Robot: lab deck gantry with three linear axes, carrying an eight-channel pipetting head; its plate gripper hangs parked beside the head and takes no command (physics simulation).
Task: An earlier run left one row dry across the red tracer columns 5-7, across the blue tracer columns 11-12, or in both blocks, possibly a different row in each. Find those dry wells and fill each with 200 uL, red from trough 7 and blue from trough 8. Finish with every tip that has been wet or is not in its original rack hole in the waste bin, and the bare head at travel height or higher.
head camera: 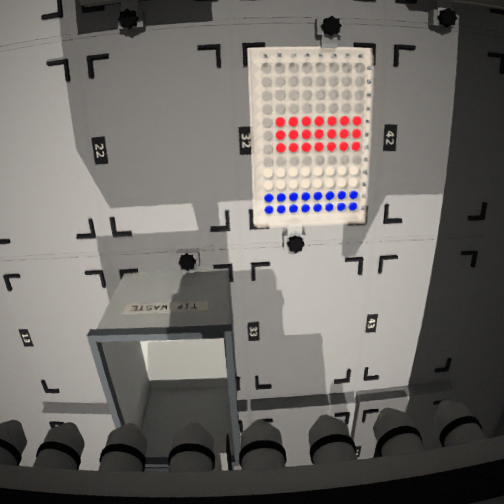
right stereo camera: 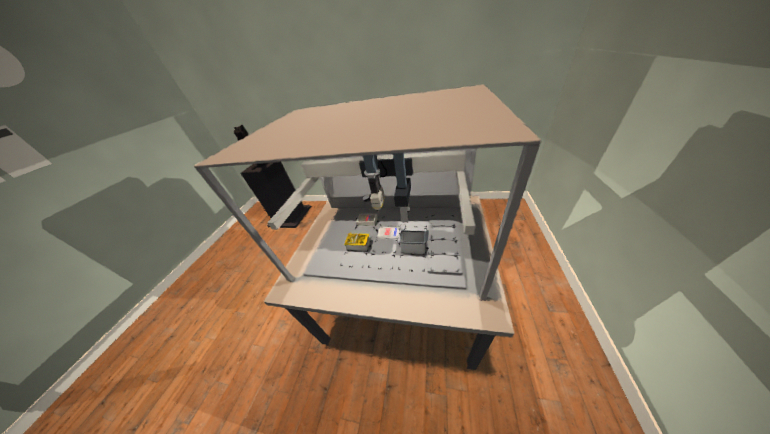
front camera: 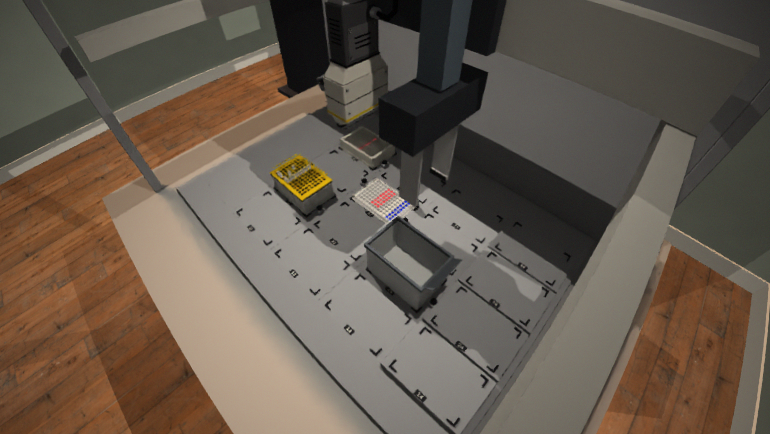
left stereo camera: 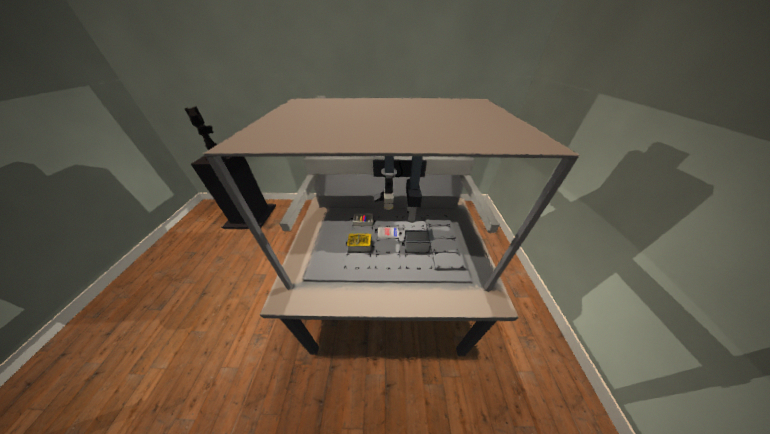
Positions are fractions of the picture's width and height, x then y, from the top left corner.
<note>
In view: a back wall (front camera: 0.74, 0.35), a frame post (left stereo camera: 0.28, 0.38) and a roof (left stereo camera: 0.56, 0.29).
The back wall is seen too in the left stereo camera view (left stereo camera: 0.44, 0.44). The roof also shows in the right stereo camera view (right stereo camera: 0.61, 0.27).
</note>
